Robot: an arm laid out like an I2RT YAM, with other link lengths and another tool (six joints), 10 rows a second.
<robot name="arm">
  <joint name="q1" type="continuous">
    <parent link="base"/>
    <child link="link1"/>
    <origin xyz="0 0 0.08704" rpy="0 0 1.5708"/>
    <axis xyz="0 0 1"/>
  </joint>
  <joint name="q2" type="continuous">
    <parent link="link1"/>
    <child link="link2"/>
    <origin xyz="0.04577 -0.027 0.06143" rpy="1.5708 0 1.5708"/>
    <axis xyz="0 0 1"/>
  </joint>
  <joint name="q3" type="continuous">
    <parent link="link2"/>
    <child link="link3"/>
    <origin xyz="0.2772 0 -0.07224" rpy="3.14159 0 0"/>
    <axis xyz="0 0 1"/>
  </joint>
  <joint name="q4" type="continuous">
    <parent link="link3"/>
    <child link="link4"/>
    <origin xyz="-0.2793 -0.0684 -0.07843" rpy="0 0 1.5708"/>
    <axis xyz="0 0 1"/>
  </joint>
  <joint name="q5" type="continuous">
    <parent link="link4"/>
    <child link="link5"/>
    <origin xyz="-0.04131 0.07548 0.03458" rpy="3.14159 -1.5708 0"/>
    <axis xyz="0 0 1"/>
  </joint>
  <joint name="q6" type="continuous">
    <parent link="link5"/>
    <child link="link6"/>
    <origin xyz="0 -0.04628 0.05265" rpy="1.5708 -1.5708 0"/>
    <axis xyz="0 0 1"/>
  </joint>
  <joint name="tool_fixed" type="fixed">
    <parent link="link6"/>
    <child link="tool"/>
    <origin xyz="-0.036 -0.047 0.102" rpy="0 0.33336 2.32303"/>
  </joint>
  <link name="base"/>
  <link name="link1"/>
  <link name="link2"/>
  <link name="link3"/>
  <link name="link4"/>
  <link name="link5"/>
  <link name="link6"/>
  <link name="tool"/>
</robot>
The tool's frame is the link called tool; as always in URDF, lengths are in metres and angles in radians. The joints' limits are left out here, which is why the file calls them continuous.
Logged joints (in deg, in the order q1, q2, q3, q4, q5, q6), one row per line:
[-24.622, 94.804, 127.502, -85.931, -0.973, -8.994]
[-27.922, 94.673, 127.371, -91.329, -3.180, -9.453]
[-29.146, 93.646, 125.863, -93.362, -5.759, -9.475]
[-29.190, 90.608, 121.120, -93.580, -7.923, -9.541]
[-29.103, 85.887, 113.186, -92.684, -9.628, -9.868]
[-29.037, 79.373, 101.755, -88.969, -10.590, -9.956]
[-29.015, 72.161, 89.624, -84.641, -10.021, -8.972]
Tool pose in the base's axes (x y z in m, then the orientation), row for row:
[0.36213, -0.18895, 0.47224, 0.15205, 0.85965, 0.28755, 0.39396]
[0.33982, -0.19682, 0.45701, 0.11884, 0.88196, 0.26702, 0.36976]
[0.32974, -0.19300, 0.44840, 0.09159, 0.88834, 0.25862, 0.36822]
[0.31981, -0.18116, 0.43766, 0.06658, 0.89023, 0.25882, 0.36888]
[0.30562, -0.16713, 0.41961, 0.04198, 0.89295, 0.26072, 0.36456]
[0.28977, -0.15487, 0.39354, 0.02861, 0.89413, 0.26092, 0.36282]
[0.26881, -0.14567, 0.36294, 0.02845, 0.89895, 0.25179, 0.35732]
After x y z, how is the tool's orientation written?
As a quaternion, w x y z.
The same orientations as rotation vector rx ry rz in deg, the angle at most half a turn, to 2 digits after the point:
[141.34, 47.28, 64.77]
[147.76, 44.74, 61.95]
[151.20, 44.02, 62.67]
[153.79, 44.71, 63.72]
[156.57, 45.72, 63.92]
[158.08, 46.13, 64.14]
[158.94, 44.52, 63.18]

